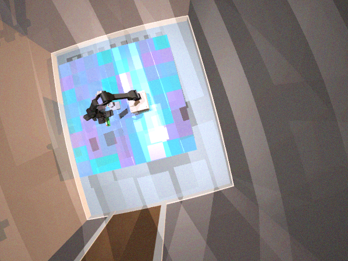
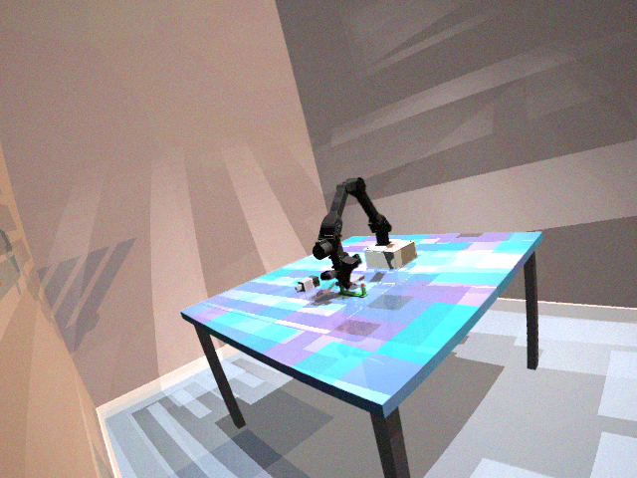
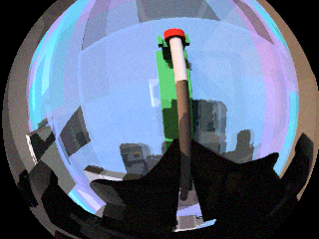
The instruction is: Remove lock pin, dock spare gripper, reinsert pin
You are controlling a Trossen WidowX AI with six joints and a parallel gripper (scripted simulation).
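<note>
The green mount is 2 cm to the left of my gripper tip. Round my gripper tip: grey mount (11 cm behind, 9 cm to the right, 3 cm above); spare gripper (26 cm to the right, 2 cm behind).
</note>
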